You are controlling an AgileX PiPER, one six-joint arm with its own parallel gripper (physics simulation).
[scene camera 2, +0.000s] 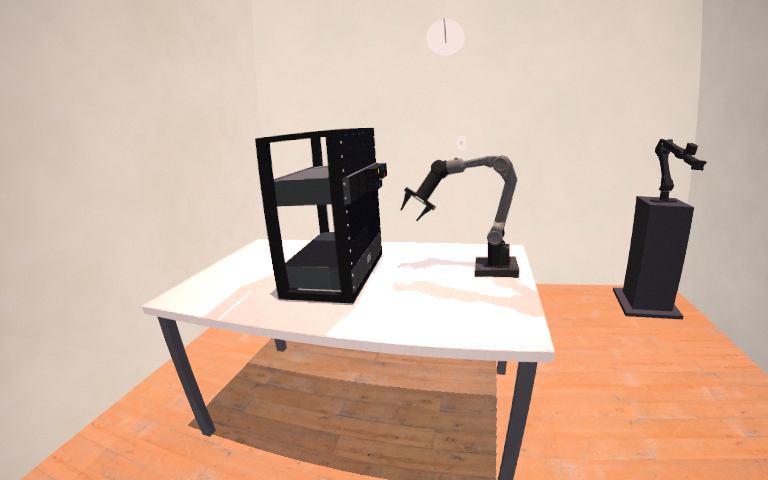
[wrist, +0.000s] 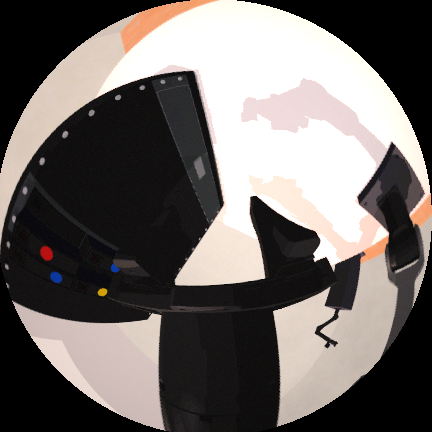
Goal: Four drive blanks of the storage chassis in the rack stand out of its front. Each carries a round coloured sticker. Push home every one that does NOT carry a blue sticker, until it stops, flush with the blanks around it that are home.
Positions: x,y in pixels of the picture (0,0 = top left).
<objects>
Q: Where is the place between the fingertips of my gripper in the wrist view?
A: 213,208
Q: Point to a black rack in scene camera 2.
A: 343,260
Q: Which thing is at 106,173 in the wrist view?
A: A black rack.
</objects>
